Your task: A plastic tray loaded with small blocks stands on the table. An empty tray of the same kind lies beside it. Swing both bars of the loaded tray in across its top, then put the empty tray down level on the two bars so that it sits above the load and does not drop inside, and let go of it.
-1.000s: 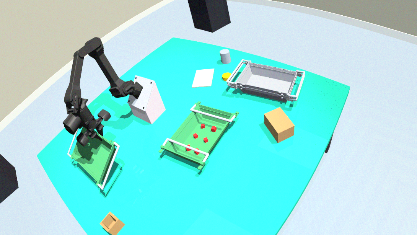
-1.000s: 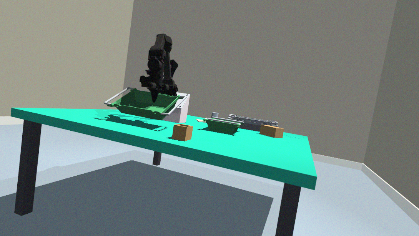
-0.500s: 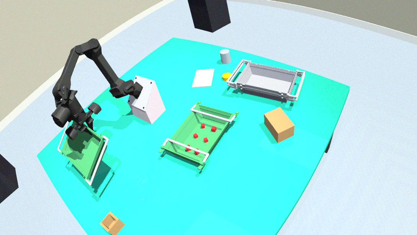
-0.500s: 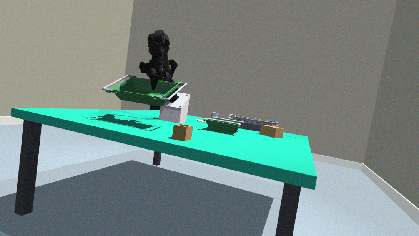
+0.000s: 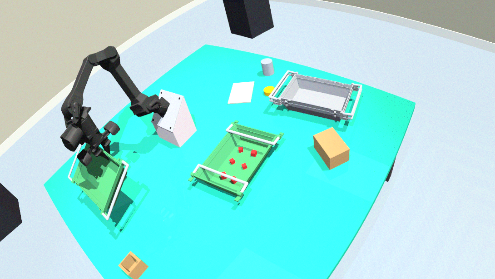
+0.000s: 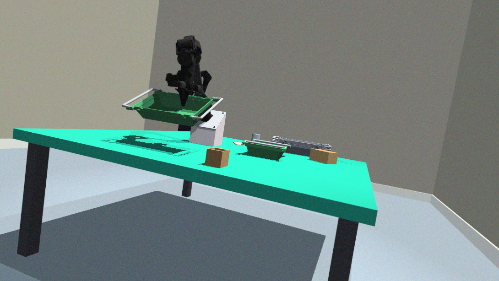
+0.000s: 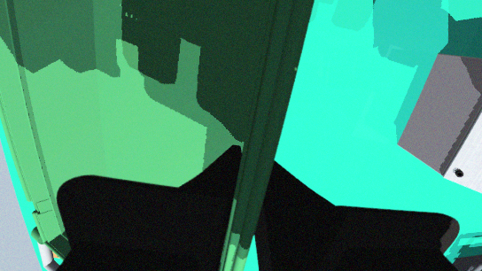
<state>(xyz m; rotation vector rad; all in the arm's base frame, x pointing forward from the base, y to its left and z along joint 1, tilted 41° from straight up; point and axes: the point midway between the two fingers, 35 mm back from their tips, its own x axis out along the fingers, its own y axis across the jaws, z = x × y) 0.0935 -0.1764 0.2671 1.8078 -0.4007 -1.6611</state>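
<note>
The green tray lies 80 mm to the right of my gripper tip and 20 mm ahead of it. The rest, counted from my gripper tip: grey cylinder (840 mm to the left, 140 mm below, 50 mm behind); white card (650 mm to the left, 180 mm below, 40 mm behind); yellow disc (720 mm to the left, 170 mm below, 60 mm ahead).
</note>
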